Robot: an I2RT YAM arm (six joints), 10 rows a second.
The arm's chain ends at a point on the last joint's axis. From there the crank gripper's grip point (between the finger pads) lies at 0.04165 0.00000 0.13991 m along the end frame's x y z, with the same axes.
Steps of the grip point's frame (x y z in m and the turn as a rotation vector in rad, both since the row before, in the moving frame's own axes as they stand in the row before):
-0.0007 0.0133 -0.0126 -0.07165 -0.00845 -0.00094
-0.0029 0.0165 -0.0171 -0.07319 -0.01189 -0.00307
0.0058 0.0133 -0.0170 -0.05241 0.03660 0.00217
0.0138 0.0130 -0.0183 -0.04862 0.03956 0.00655
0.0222 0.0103 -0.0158 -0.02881 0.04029 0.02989
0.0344 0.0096 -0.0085 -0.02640 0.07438 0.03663
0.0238 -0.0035 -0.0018 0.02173 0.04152 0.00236
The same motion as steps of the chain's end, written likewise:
0.0005 0.0033 -0.0126 -0.07165 -0.00845 -0.00094
-0.0013 0.0064 -0.0172 -0.07319 -0.01189 -0.00307
0.0007 0.0059 -0.0152 -0.05241 0.03660 0.00217
0.0083 0.0060 -0.0164 -0.04862 0.03956 0.00655
0.0167 0.0050 -0.0139 -0.02881 0.04029 0.02989
0.0242 0.0042 -0.0050 -0.02640 0.07438 0.03663
0.0180 -0.0006 0.0001 0.02173 0.04152 0.00236

